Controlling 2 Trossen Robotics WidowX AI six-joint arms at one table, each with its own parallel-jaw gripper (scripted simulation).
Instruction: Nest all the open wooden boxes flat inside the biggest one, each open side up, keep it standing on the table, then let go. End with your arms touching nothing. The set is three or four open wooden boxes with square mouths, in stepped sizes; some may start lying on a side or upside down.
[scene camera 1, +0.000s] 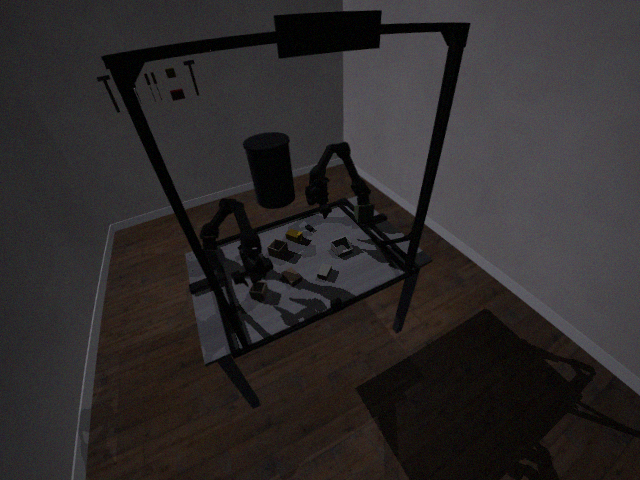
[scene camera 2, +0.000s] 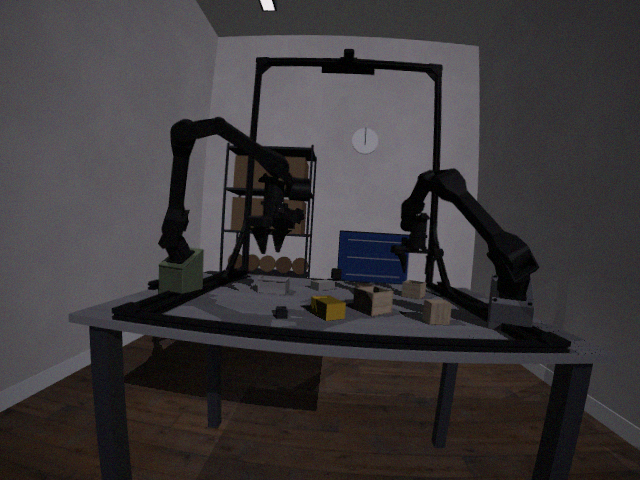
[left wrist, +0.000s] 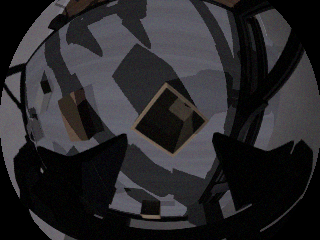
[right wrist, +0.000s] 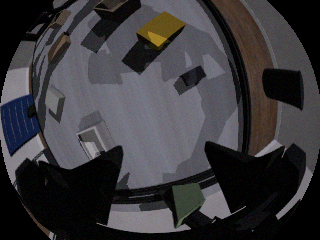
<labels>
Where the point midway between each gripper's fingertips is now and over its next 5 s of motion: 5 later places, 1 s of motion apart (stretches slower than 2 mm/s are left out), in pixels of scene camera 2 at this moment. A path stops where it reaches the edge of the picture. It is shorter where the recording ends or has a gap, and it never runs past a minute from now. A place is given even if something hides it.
My left gripper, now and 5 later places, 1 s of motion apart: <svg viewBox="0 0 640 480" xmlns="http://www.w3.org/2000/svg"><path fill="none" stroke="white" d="M415 273L413 279L414 283L411 269L399 265L389 262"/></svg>
My right gripper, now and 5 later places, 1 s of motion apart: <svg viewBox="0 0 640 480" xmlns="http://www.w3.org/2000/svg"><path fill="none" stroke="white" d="M270 253L294 263L310 262L304 263L270 253L278 258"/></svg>
</labels>
